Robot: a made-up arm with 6 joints.
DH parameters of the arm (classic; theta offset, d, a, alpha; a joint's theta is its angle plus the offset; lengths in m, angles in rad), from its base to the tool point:
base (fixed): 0 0 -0.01 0
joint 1: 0 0.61 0.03 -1.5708
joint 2: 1.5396 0 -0.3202 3.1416
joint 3: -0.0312 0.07 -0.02 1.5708
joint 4: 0 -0.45 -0.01 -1.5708
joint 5: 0 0.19 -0.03 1.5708
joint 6: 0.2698 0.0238 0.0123 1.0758
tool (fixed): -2.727 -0.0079 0 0
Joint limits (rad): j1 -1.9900..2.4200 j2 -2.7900..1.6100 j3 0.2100..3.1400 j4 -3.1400..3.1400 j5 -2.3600..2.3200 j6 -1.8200..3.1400
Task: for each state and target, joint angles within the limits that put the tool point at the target. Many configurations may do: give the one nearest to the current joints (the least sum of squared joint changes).
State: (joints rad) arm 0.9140 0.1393 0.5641 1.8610 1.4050 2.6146
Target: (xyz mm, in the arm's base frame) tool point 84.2 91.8 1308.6
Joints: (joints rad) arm 0.8462 -0.3107 0.3236 1.9041 1.3635 2.6312
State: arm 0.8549 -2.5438 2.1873 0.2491 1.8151 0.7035
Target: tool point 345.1 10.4 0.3
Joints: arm 0.8740 -2.7894 2.5241 0.3746 1.7792 0.7135
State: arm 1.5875 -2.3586 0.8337 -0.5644 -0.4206 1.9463
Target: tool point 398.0 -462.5 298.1
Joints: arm 1.8552 -2.6522 0.6542 -0.6289 -0.3265 1.9435
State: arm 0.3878 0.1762 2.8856 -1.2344 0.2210 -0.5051
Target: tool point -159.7 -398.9 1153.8
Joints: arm 0.7620 -0.0469 2.8827 -1.0551 0.1874 -0.4895
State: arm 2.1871 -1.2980 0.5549 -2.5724 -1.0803 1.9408
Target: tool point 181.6 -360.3 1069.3
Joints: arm 2.2258 -1.6048 0.4590 -2.5669 -1.0295 1.9372
